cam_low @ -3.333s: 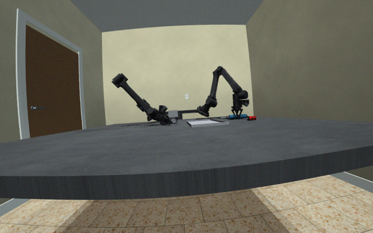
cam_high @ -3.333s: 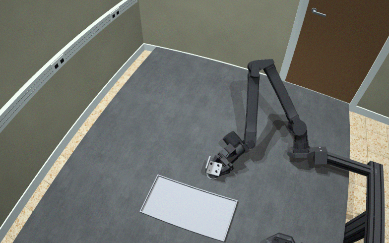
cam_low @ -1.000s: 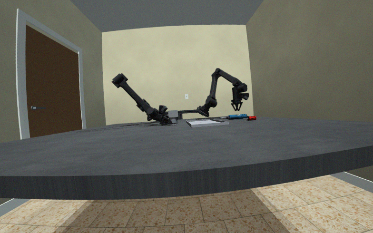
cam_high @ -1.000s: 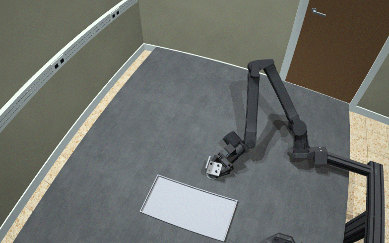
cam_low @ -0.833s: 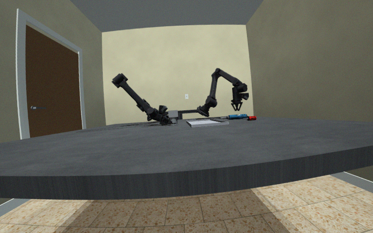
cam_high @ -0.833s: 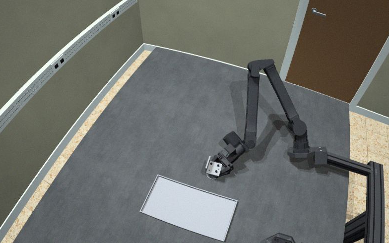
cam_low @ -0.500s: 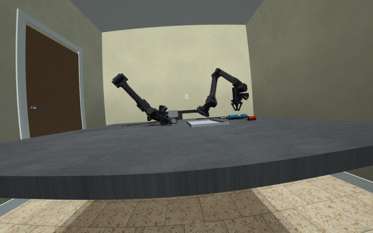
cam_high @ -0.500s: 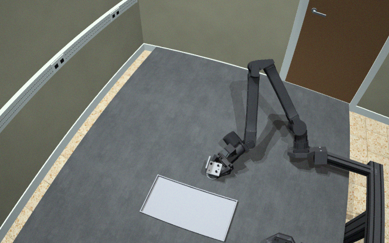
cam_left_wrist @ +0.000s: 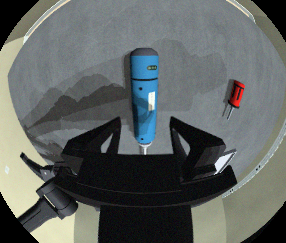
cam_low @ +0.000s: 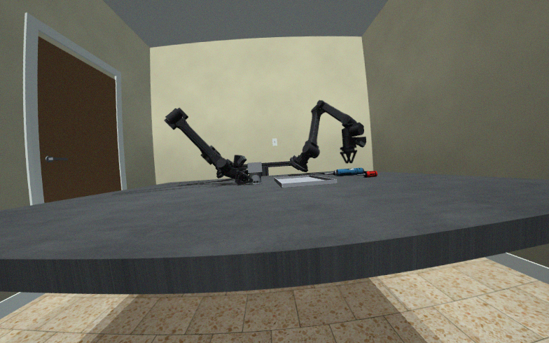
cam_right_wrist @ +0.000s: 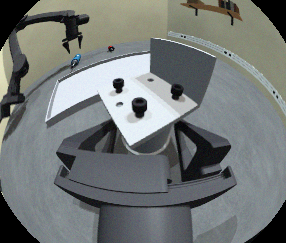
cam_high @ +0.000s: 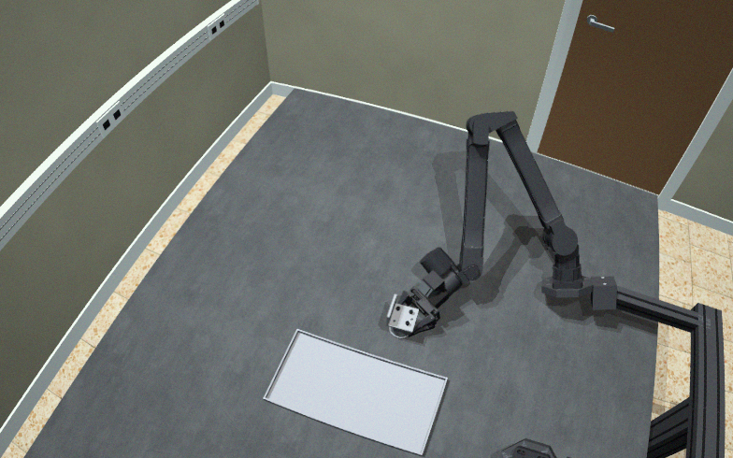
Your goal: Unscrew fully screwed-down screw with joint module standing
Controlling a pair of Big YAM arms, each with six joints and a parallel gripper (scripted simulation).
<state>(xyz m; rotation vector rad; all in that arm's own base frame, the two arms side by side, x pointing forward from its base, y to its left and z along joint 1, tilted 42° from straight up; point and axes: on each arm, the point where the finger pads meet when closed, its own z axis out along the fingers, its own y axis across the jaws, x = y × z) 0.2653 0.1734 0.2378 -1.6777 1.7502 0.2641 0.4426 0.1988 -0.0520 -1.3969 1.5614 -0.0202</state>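
My right gripper is now 5 cm below the grey bracket. Round my right hand: flat white tray 4 cm ahead, 22 cm to the left, 2 cm below; then red-handled screwdriver 10 cm ahead, 55 cm to the left, 1 cm below.
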